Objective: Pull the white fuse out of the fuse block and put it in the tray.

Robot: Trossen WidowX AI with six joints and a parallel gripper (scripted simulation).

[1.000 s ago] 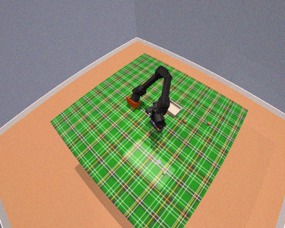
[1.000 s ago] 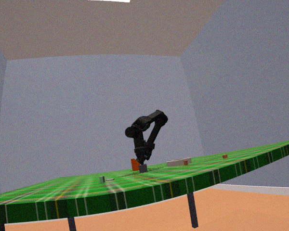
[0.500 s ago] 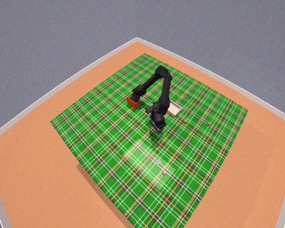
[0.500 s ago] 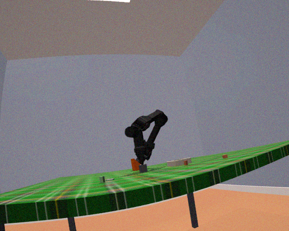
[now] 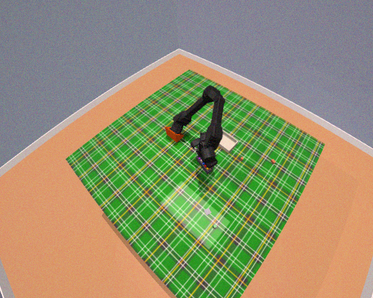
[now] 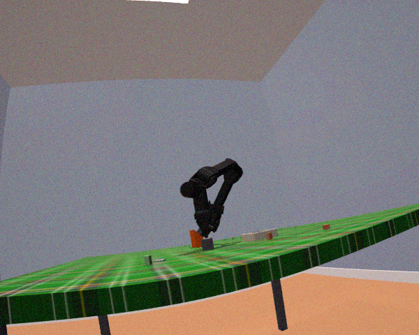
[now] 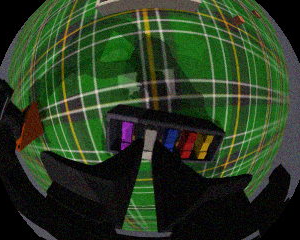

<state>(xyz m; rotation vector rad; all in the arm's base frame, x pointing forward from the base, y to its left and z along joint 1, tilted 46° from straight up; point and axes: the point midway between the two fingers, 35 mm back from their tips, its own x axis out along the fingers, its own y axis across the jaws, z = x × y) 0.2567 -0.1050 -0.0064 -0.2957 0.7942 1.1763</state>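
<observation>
Right now my gripper tip is 5 cm short of the tray, 21 cm to the right of it and 4 cm above it. Also, from my gripper tip: white fuse (1 cm below); grey piece (18 cm ahead, 24 cm to the right, 4 cm below); green piece (25 cm ahead, 28 cm to the right, 3 cm below).
</observation>
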